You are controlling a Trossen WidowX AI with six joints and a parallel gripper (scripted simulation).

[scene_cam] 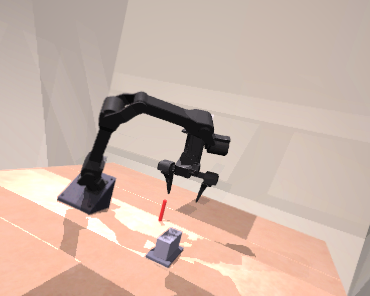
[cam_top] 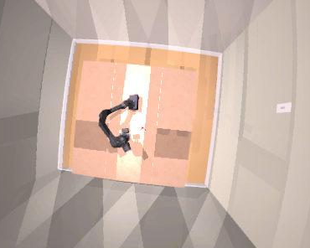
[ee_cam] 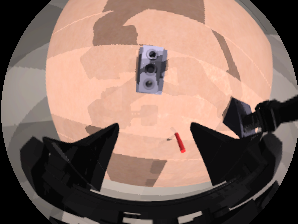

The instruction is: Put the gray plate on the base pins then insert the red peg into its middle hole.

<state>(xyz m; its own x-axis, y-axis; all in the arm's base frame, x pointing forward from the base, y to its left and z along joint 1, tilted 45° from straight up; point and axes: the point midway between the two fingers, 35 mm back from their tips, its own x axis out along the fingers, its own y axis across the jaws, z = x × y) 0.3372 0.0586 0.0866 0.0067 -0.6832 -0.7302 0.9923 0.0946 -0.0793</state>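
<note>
The red peg is 12 cm to the left of my gripper tip, 11 cm below it and 10 cm behind it. From my gripper tip the other things lie so: gray plate (10 cm below, 7 cm to the right, 1 cm ahead); then dark base (14 cm below, 7 cm to the right, 1 cm ahead).
</note>
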